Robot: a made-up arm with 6 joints. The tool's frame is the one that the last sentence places.
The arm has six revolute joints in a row. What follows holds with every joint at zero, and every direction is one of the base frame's.
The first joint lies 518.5 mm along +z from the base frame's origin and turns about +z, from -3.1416 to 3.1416 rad.
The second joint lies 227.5 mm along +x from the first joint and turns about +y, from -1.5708 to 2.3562 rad.
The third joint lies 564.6 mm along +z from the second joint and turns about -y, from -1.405 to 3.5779 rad.
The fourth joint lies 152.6 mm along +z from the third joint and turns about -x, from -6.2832 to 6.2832 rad.
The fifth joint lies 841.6 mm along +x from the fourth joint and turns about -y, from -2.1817 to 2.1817 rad.
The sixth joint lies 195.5 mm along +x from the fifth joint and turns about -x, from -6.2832 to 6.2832 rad.
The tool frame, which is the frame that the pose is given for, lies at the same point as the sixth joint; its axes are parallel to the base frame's.
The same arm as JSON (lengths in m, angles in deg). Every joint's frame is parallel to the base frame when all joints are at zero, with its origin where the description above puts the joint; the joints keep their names.
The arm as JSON. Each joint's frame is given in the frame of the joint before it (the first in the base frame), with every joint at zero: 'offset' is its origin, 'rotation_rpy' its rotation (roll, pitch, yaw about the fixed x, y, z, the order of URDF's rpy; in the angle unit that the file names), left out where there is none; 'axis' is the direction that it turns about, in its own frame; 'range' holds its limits. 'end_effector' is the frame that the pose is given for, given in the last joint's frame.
{"length_unit": "m", "angle_unit": "deg", "chain": [{"id": "joint 1", "offset": [0.0, 0.0, 0.5185], "axis": "+z", "range": [-180.0, 180.0]}, {"id": "joint 2", "offset": [0.2275, 0.0, 0.0], "axis": "+y", "range": [-90.0, 135.0]}, {"id": "joint 3", "offset": [0.0, 0.0, 0.5646], "axis": "-y", "range": [-80.5, 205.0]}, {"id": "joint 4", "offset": [0.0, 0.0, 0.1526], "axis": "-x", "range": [-360.0, 360.0]}, {"id": "joint 5", "offset": [0.8416, 0.0, 0.0], "axis": "-y", "range": [-125.0, 125.0]}, {"id": "joint 6", "offset": [0.1955, 0.0, 0.0], "axis": "-x", "range": [-360.0, 360.0]}], "end_effector": {"offset": [0.0, 0.0, 0.0]}}
